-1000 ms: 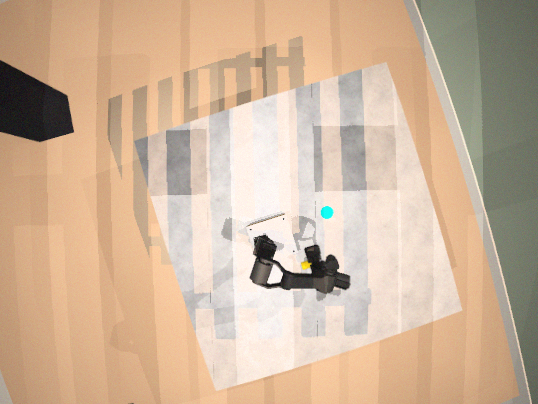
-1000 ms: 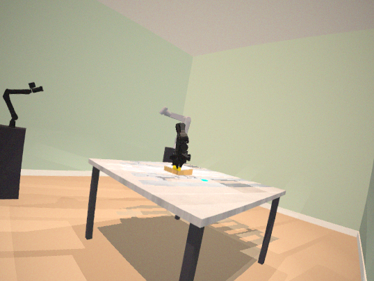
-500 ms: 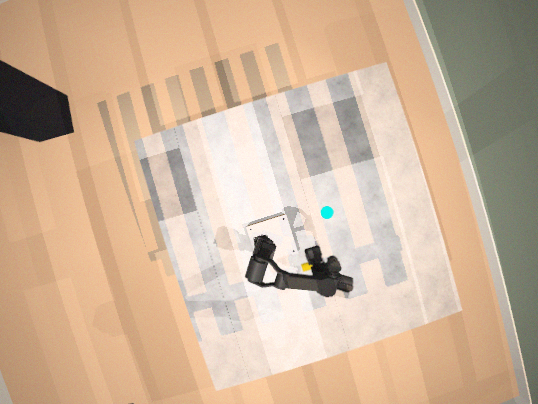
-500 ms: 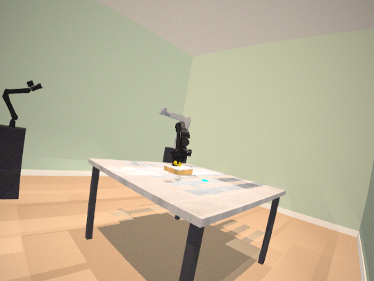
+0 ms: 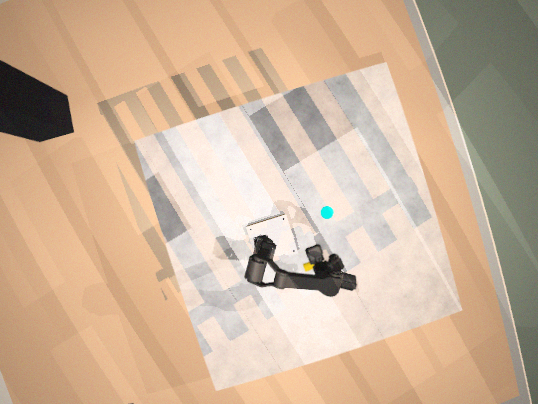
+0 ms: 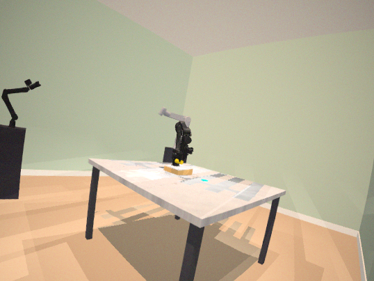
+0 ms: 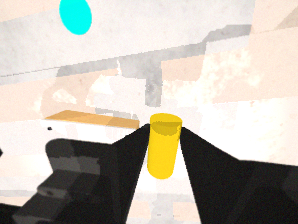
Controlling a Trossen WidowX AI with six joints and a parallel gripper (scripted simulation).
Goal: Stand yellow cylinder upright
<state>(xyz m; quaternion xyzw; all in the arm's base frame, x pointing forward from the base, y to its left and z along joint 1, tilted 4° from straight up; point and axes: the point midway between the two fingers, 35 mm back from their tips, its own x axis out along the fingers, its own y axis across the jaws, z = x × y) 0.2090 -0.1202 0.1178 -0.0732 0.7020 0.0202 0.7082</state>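
The cyan circle lies 120 mm ahead of my gripper tip, 190 mm to the left of it and 130 mm below it. The rest, counted from my gripper tip: yellow cylinder 20 mm behind.
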